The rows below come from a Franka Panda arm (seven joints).
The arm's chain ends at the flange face. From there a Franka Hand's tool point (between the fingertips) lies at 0.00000 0.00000 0.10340 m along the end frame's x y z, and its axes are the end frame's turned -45 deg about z.
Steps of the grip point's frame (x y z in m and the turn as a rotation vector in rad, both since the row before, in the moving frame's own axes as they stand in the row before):
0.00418 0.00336 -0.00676 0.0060 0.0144 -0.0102
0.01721 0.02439 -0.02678 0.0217 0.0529 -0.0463
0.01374 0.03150 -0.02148 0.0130 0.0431 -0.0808
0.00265 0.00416 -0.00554 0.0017 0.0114 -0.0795
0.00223 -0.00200 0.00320 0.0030 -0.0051 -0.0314
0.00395 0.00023 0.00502 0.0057 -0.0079 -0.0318
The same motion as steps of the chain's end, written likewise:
0.00473 0.00091 -0.00675 0.0144 0.0059 -0.0102
0.02726 0.01058 -0.02661 0.0528 0.0221 -0.0463
0.02996 0.01674 -0.02138 0.0397 0.0213 -0.0808
0.00414 0.00205 -0.00553 0.0093 0.0069 -0.0795
0.00075 -0.00315 0.00320 -0.0015 -0.0057 -0.0314
0.00395 -0.00281 0.00502 -0.0016 -0.0096 -0.0318

